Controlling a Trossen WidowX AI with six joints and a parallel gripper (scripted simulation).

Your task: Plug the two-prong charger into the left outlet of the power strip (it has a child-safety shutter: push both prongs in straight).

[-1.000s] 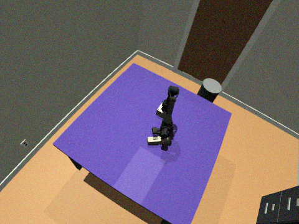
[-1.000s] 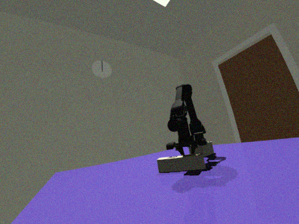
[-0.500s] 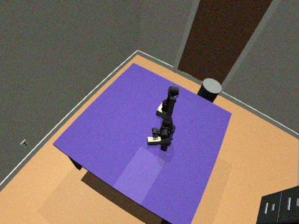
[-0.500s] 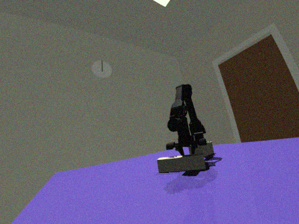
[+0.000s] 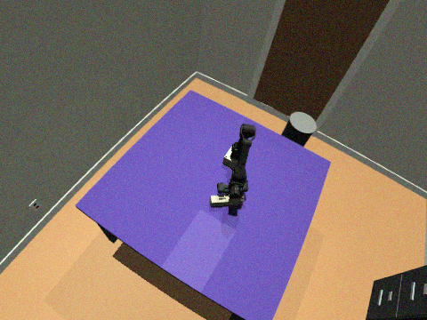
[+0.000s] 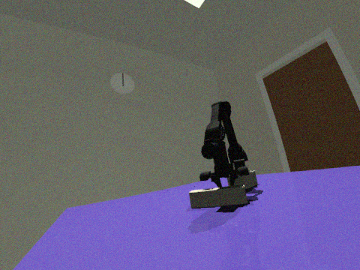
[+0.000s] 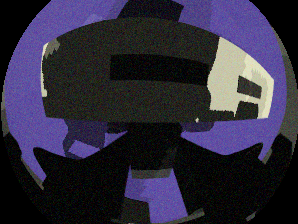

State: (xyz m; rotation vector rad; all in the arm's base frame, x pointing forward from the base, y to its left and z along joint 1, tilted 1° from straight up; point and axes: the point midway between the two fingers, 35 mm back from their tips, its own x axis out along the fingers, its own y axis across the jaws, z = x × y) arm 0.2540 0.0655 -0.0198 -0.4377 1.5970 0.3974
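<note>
Right now my gripper tip is 20 mm short of the charger, 10 mm to the right of it and 10 mm below it.
</note>
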